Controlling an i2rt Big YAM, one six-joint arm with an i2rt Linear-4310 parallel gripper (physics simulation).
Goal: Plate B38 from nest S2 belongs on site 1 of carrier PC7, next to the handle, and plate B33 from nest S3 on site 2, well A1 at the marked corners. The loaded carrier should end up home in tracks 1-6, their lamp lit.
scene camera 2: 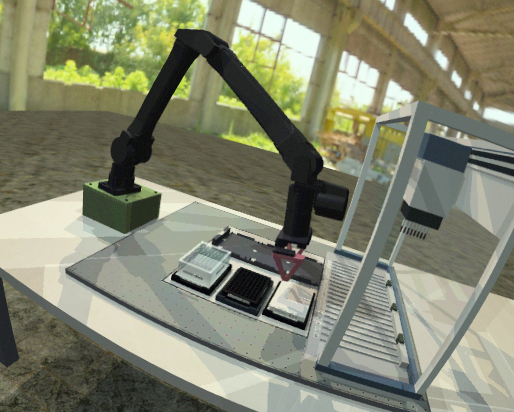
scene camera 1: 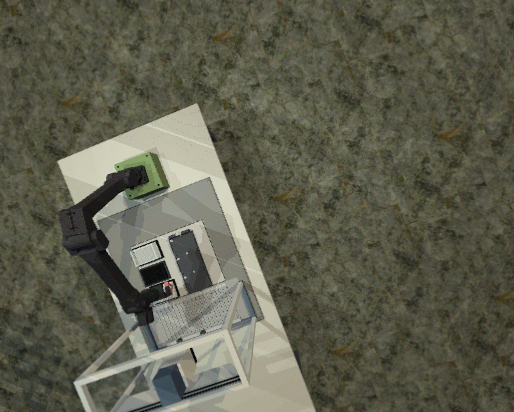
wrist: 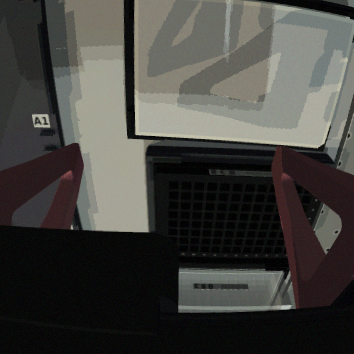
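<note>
My gripper is open and empty, its red fingers pointing down above the strip between the carrier and the row of nests. The dark carrier lies beside the nests, its sites bare where they show; an A1 mark shows in the wrist view. A black plate sits in the middle nest. A clear plate sits in the nest nearest the arm's base. A white, lidded-looking plate sits in the nest nearest the deck. Plate labels are too blurred to read surely.
The tracked deck adjoins the nests, inside a pale frame. A pipetting head hangs over the far side. The arm's green base block stands at the other end. No lit lamp can be made out.
</note>
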